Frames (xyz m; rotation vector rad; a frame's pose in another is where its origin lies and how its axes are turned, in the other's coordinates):
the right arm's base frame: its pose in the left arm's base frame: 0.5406 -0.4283 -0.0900 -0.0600 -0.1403 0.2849
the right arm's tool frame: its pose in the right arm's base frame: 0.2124 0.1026 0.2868 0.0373 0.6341 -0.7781
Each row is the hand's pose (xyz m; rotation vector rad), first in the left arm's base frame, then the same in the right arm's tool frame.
Working: the left arm's base frame: its pose in the right arm's tool frame: -0.5518 -0.0496 -0.5069 0.0522 -0.4697 0.5135

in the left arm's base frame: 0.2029 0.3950 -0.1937 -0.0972 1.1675 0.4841
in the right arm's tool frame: -0.5062 0.4202 -0.6162 -0.4488 0.6583 0.8894
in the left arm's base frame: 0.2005 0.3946 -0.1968 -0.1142 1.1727 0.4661
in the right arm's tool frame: -0.5065 0.4192 -0.6200 -0.4614 0.6586 0.8680
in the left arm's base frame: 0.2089 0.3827 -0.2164 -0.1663 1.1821 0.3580
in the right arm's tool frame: -0.4861 0.4160 -0.6329 -0.4849 0.6517 0.7541
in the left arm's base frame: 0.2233 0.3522 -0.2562 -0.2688 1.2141 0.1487
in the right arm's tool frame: -0.4435 0.4025 -0.6600 -0.5348 0.6550 0.5314
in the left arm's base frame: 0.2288 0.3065 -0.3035 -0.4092 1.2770 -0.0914
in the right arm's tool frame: -0.3973 0.3729 -0.6967 -0.6177 0.6844 0.2673
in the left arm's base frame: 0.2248 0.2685 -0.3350 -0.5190 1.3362 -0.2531
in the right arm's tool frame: -0.3688 0.3431 -0.7240 -0.6900 0.7204 0.0838
